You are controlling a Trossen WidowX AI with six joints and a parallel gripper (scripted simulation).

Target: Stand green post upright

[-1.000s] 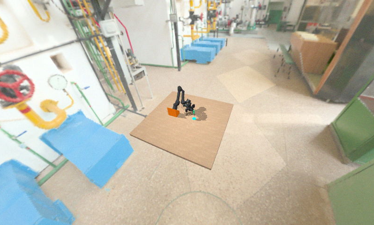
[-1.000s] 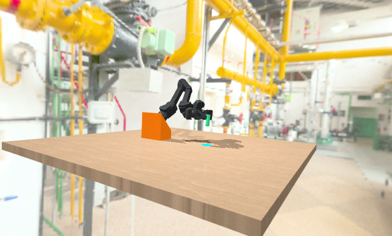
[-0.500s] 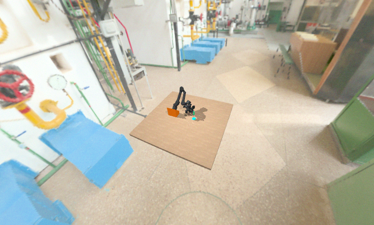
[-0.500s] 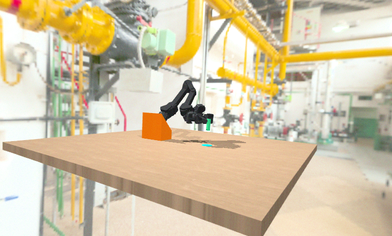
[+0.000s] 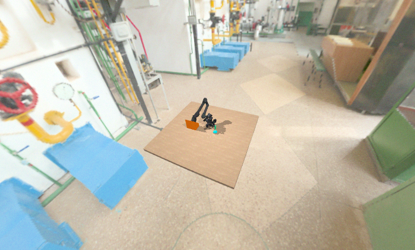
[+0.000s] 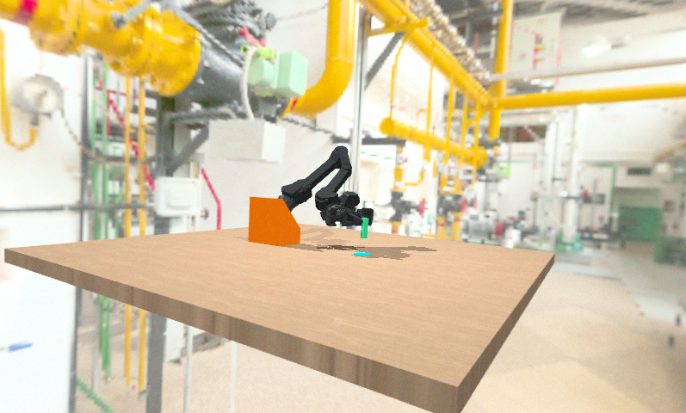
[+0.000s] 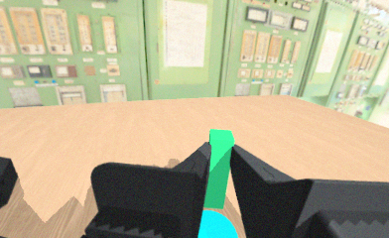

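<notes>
Right now my gripper tip is 110 mm above the cyan circle. From my gripper tip the other things lie so: green post (20 mm below).
</notes>
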